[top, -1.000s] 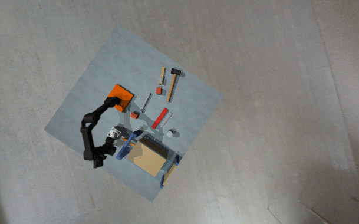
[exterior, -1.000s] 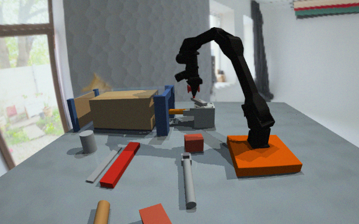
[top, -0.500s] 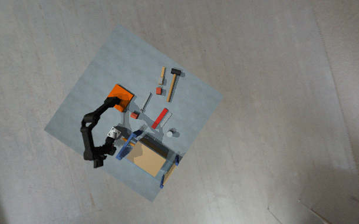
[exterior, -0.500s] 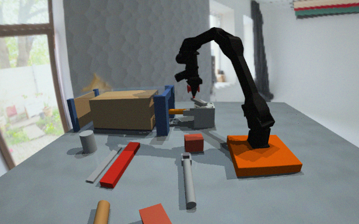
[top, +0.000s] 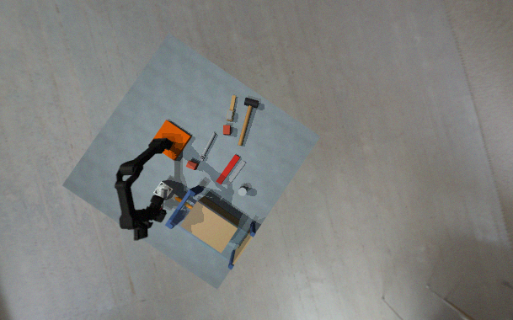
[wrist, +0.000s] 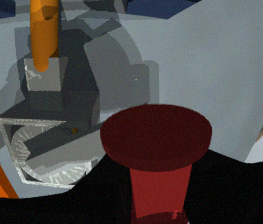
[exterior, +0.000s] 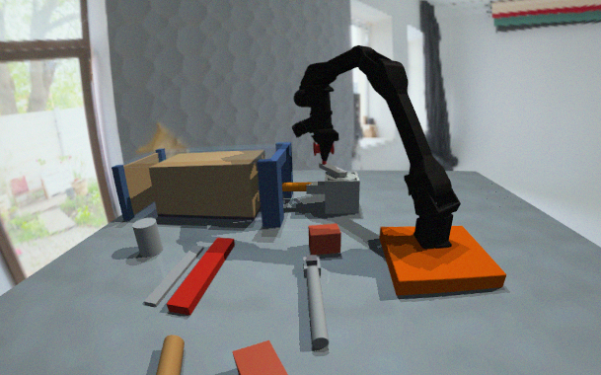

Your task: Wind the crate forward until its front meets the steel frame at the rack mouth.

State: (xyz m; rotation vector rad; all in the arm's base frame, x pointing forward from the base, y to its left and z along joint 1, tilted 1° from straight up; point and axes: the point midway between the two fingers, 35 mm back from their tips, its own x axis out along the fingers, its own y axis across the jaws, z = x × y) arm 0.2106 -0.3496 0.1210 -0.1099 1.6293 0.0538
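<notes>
My gripper tip is 2 cm below the red knob. From my gripper tip the other things lie so: grey crank handle: 2 cm behind, 3 cm to the left, 1 cm below; grey winch: 6 cm behind, 8 cm to the left, 8 cm below; frame: 12 cm ahead, 8 cm to the left, 1 cm below.
</notes>
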